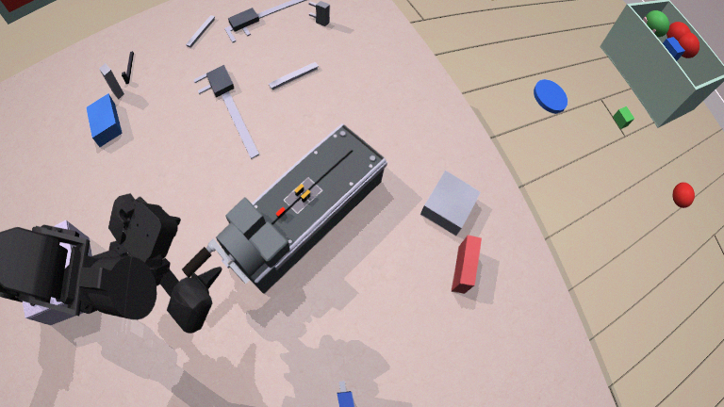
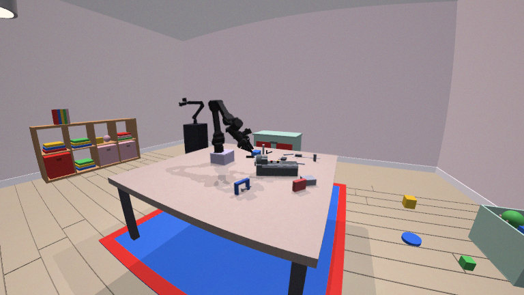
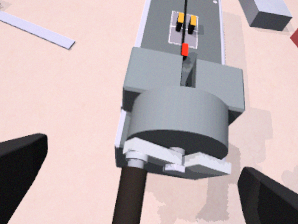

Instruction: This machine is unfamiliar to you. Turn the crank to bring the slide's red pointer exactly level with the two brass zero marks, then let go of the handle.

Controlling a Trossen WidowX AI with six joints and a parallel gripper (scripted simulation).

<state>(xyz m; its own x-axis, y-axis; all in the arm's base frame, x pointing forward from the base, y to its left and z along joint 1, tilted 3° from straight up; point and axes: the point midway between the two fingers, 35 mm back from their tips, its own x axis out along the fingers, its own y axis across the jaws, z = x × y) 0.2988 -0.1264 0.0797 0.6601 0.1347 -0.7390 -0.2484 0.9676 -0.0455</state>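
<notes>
My gripper tip is now 20 mm past the dark brown crank handle and 40 mm above it. The rest, counted from my gripper tip: red pointer: 120 mm ahead, 10 mm to the left, 60 mm below; red block: 320 mm ahead, 190 mm to the right, 120 mm below; grey block: 360 mm ahead, 90 mm to the right, 130 mm below.
</notes>
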